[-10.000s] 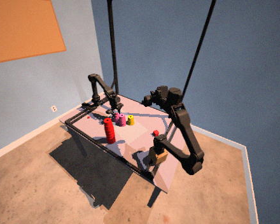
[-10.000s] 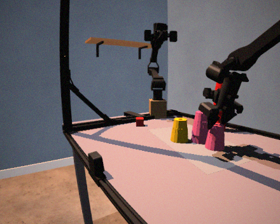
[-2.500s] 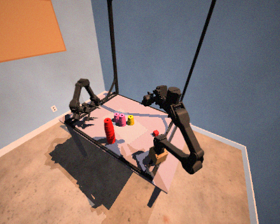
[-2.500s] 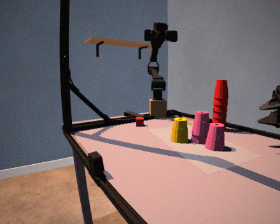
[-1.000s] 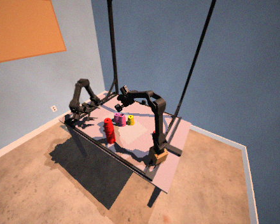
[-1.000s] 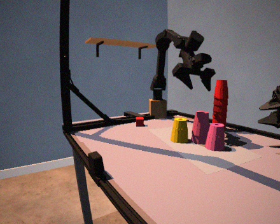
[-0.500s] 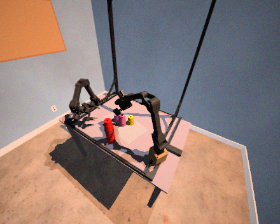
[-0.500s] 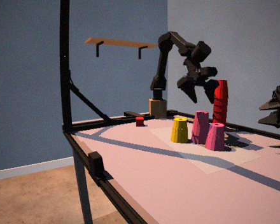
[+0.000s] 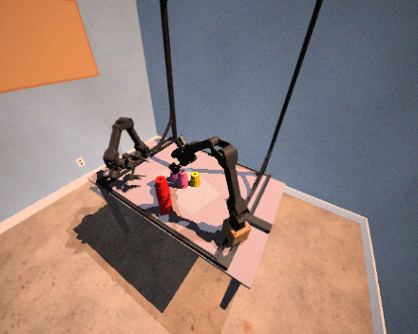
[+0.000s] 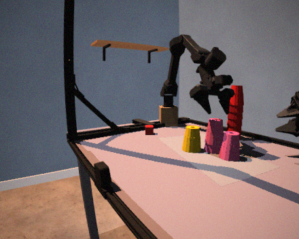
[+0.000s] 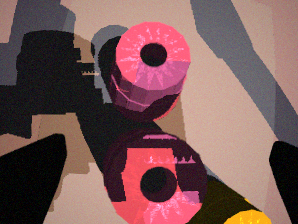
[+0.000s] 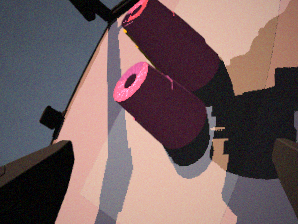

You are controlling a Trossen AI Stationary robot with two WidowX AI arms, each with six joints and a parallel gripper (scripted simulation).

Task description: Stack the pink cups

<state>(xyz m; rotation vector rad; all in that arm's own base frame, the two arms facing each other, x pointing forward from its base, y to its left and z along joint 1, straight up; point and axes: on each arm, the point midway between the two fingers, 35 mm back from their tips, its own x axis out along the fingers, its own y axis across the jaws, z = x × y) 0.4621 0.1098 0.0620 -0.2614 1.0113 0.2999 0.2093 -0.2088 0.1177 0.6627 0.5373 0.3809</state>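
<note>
The yellow cup is 12 cm below my left hand, 7 cm behind it and 5 cm to the left of it. From my left hand the other things lie so: red block: 32 cm to the left, 15 cm below, 14 cm behind; pale mat: 17 cm below, 2 cm behind.
</note>
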